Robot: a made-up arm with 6 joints.
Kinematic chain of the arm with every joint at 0, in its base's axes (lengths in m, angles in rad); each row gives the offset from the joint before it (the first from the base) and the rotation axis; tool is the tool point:
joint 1: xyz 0 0 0.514 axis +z
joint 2: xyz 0 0 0 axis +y
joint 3: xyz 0 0 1.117 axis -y
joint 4: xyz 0 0 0 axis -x
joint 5: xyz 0.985 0 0 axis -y
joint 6: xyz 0 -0.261 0 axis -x
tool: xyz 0 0 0
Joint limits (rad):
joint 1: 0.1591..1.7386
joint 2: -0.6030..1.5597
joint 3: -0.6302..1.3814
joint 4: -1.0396..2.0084
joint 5: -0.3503..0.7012
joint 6: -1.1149..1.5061
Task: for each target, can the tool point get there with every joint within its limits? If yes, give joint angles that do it. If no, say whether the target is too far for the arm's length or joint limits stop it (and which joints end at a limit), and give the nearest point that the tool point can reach.
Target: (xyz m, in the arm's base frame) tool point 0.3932 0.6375 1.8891
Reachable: yes | joints 1.3374 -0.2155 -0.0396 0.4493 -0.0653 1.2258
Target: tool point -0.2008 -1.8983 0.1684
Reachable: no: joint limits stop it (at a limit: joint 1, joint 2, joint 3) | nearest point 0.4657 -0.1518 -0.1977 | short by 1.905 m
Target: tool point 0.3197 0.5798 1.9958
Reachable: yes | joints 1.3912 -0.2578 0.0022 0.6297 -0.2566 1.1994
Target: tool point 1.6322 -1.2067 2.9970
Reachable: no: too far | nearest point 0.4318 -0.9933 2.3262 | short by 1.392 m
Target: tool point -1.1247 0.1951 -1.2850
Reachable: no: joint limits stop it (at a limit: joint 1, joint 2, joint 3, joint 4) | nearest point -0.2323 0.7090 -0.4130 | short by 1.349 m
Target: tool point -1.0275 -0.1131 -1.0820
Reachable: no: joint limits stop it (at a limit: joint 1, joint 2, joint 3, joint 4) | nearest point -0.2323 0.7090 -0.4130 | short by 1.325 m
